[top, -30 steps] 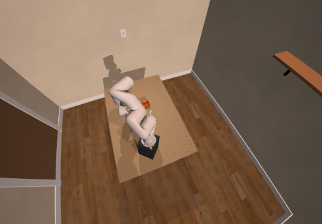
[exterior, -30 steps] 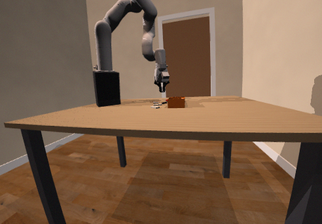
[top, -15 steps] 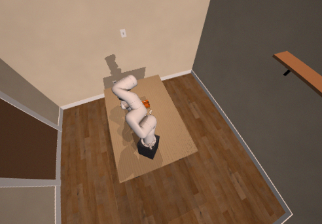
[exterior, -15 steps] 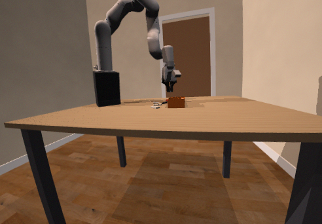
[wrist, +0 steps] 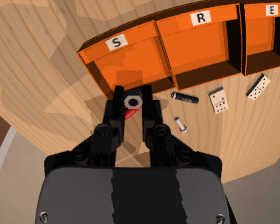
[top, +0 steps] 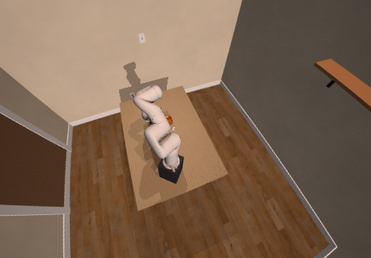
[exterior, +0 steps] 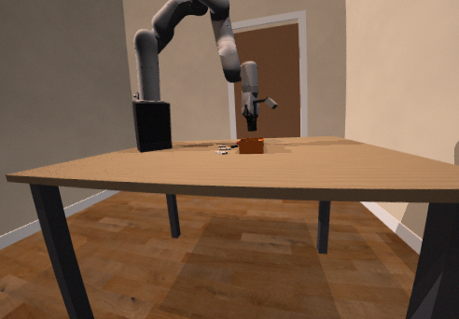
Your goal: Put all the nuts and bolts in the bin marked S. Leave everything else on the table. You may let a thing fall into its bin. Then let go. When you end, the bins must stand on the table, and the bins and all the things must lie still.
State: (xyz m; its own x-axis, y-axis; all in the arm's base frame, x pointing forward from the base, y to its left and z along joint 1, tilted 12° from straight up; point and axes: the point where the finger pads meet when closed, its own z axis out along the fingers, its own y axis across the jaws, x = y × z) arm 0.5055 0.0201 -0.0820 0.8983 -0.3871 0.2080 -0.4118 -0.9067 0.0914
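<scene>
Right now my hand is 15 cm past the grey metal bolt, 8 cm above it and 3 cm to the left of it. The rest, counted from my hand: red cylinder (8 cm below, 7 cm behind, 4 cm to the left); grey nut (2 cm below); orange bin (8 cm to the right, 7 cm below).
</scene>
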